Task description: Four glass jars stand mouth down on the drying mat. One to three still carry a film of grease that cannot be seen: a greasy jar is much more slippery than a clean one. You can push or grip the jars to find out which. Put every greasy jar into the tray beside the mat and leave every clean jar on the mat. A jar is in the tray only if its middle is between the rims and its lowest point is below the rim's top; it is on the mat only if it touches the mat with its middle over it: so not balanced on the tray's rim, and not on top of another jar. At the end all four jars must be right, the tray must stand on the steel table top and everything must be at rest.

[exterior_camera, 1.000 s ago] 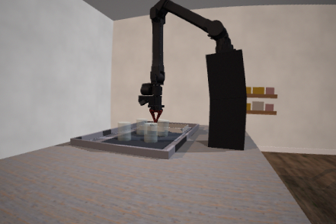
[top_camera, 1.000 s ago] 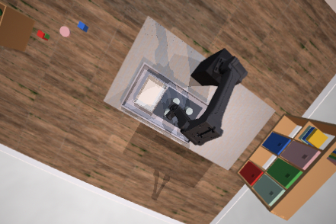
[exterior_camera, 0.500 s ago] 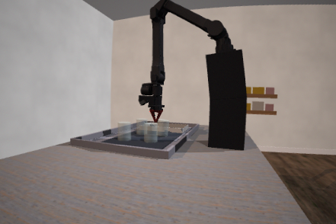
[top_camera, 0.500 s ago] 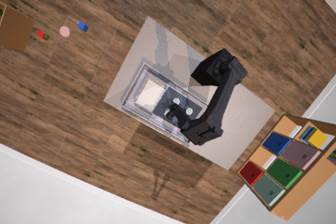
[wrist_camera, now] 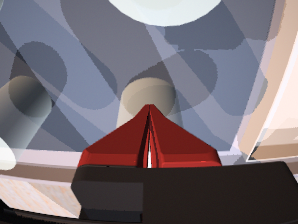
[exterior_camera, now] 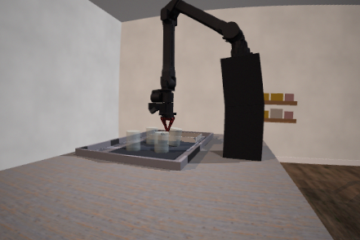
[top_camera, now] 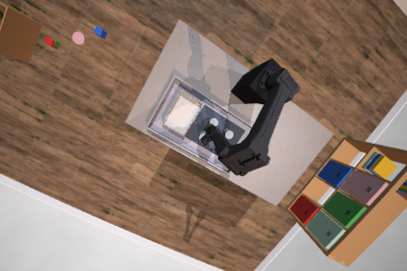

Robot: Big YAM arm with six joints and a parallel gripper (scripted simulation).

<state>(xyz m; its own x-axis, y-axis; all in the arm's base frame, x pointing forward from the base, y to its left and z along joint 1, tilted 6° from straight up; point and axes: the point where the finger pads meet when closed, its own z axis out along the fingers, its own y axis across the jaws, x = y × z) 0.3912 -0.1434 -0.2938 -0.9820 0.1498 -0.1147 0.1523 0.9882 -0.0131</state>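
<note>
My gripper is now 40 mm short of the dark drying mat, 80 mm to the right of it and 80 mm above it. Round my hand: pale tray 10 mm behind, 240 mm to the right, 80 mm below.
</note>
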